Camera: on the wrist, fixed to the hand. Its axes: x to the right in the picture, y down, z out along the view.
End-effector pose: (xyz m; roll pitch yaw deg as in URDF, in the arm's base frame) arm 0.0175 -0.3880 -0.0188 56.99 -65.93 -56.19
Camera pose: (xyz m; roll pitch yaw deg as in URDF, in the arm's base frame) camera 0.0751 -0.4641 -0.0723 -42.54 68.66 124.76
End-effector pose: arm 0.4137 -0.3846 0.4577 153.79 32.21 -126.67
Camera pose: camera 0.4991 -0.4498 0.4785 -138.48 -32.15 50.08
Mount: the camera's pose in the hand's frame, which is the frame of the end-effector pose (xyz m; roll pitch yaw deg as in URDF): -0.0100 -0.0883 -0.0639 13.60 1.20 -177.52
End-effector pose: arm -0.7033 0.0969 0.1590 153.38 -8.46 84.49
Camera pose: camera -0.8116 0.0948 0.1749 -140.22 8.49 -98.30
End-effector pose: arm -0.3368 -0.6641 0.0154 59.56 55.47 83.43
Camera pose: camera -0.3580 -0.7573 -0.0379 -46.28 -52.72 -96.20
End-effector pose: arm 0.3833 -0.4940 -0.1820 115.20 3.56 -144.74
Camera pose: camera 0.4492 -0.5643 -0.2340 -101.53 -1.83 33.12
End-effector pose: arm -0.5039 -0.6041 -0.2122 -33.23 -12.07 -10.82
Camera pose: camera -0.5329 -0.7094 -0.2192 47.38 11.70 171.97
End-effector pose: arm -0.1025 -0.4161 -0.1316 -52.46 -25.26 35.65
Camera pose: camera -0.0597 -0.5140 -0.1078 67.16 24.00 -141.65
